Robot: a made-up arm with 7 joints.
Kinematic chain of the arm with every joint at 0, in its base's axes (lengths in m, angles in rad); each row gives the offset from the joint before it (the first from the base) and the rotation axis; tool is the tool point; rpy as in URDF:
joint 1: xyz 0 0 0.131 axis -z
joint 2: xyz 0 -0.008 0.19 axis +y
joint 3: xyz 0 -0.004 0.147 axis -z
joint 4: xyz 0 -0.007 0.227 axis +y
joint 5: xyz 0 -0.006 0.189 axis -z
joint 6: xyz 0 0 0.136 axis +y
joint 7: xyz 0 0 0.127 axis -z
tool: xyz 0 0 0 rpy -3.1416 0 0
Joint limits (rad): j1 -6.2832..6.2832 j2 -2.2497..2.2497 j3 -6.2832..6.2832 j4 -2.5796..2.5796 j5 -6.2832..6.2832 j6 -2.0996..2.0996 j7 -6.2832..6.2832
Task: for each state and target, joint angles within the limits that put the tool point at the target. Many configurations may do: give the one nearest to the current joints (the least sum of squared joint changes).
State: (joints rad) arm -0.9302 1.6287 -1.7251 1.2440 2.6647 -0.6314 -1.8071
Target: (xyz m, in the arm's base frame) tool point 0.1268 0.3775 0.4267
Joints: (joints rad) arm -0.2998 1.7958 -1.9087 1.7688 2.6741 -0.9960 -1.8071
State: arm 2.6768 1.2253 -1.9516 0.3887 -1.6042 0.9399 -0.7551
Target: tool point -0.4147 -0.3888 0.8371
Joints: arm 2.5717 1.0092 -1.9647 0.4113 -1.5986 0.8712 -0.7551
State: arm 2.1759 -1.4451 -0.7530 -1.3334 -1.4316 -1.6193 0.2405
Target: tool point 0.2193 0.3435 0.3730
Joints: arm 2.8965 -1.1008 -0.8135 -1.7669 -1.2547 -2.0451 0.2405
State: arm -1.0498 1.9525 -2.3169 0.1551 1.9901 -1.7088 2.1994
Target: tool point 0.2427 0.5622 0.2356
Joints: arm -1.0735 1.9971 -2.2957 0.4525 2.0717 -2.0427 2.1994
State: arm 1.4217 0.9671 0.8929 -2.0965 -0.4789 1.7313 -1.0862
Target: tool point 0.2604 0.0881 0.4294
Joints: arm 0.9073 0.9886 1.1843 -2.5796 -0.6679 1.4218 -1.0862
